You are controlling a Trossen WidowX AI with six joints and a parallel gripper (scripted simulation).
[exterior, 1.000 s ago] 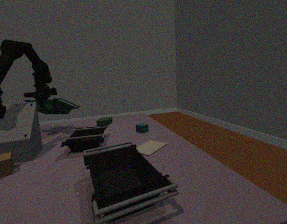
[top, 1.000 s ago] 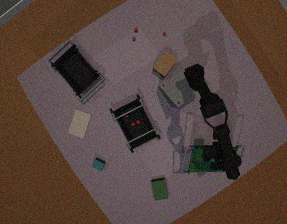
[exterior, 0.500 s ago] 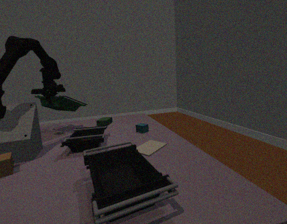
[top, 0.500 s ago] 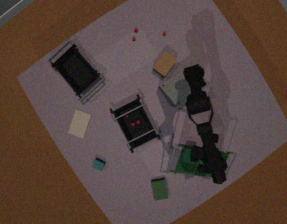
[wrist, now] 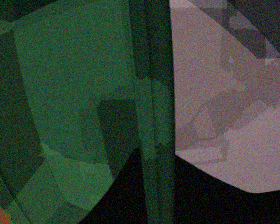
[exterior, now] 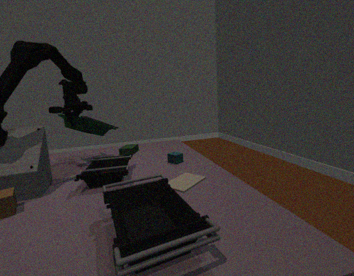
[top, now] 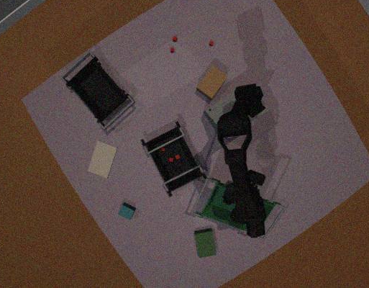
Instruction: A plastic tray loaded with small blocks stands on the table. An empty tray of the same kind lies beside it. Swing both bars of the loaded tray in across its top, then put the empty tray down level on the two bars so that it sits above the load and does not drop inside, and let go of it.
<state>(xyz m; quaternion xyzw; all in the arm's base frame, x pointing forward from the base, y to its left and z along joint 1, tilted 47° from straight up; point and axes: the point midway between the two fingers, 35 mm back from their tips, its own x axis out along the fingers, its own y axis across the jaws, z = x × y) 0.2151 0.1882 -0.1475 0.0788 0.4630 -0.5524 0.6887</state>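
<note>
The green tray lies 60 mm ahead of my gripper tip, 40 mm to the left of it and 10 mm above it. From my gripper tip the other things lie so: teal cube 470 mm ahead, 190 mm below, 170 mm to the right; then tan box 430 mm to the right, 180 mm below, 170 mm behind; then green block 260 mm ahead, 190 mm below, 150 mm to the left.
</note>
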